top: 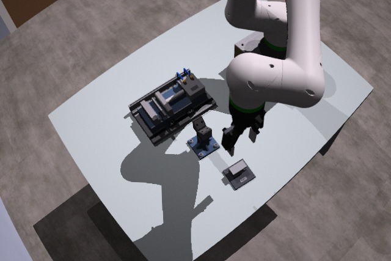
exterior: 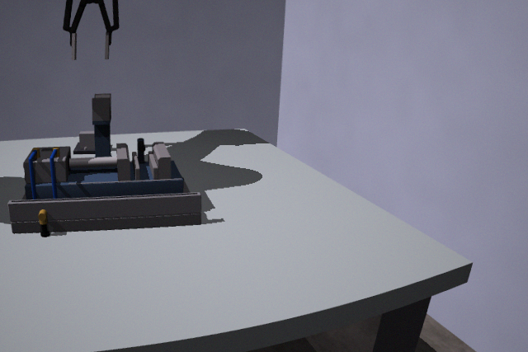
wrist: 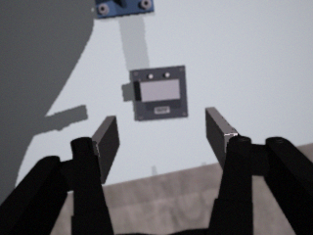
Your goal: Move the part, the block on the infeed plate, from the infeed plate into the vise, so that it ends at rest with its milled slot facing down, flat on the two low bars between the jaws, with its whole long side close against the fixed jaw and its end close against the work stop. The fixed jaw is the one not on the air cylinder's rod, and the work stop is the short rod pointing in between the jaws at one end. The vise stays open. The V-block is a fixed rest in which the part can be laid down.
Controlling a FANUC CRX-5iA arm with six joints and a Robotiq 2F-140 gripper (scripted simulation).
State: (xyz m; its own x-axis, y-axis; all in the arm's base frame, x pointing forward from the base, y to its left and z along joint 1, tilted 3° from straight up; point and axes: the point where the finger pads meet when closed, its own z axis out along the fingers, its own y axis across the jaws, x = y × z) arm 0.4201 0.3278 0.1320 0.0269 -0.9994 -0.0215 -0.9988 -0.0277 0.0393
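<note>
The part is 230 mm below my hand and 10 mm to the left of it. Round my hand: dark infeed plate 250 mm below, 10 mm to the left; then blue work stop 290 mm to the right, 200 mm below, 140 mm ahead; then black work stop 310 mm to the right, 170 mm below, 140 mm ahead.
</note>
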